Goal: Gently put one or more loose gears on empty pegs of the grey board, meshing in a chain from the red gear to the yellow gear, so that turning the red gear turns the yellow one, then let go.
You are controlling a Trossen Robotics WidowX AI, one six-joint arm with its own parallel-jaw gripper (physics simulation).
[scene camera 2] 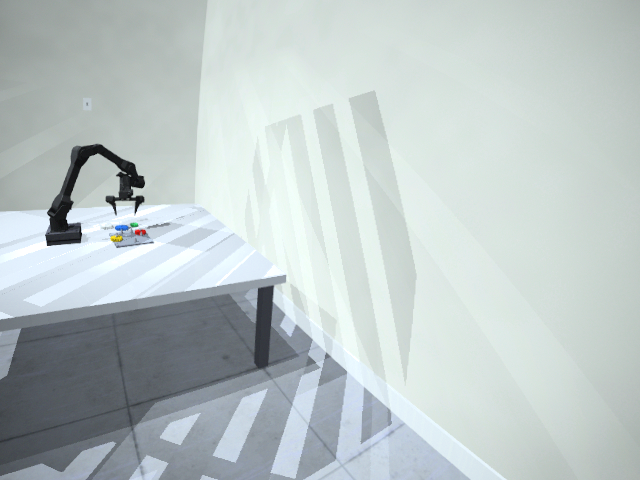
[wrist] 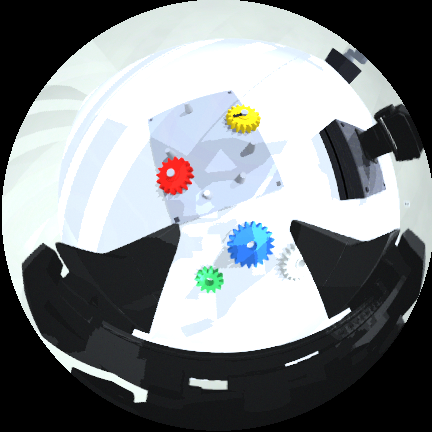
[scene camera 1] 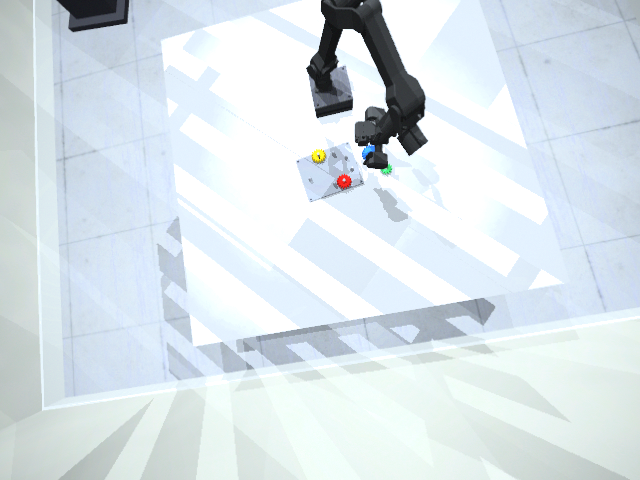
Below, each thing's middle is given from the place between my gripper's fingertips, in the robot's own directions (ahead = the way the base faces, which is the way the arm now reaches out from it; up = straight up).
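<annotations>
With the blue gear [wrist: 250,255] as the reference, my hand is 8 cm above it, 3 cm to the right of it and 3 cm past it. Counting from my hand, I find the white gear [wrist: 293,266] 8 cm below, 10 cm behind and 7 cm to the left, while the red gear [wrist: 182,170] is 7 cm below, 7 cm ahead and 7 cm to the right. The grey board [scene camera 1: 323,174] is 8 cm below my hand, 3 cm ahead of it and 12 cm to the right of it.
</annotations>
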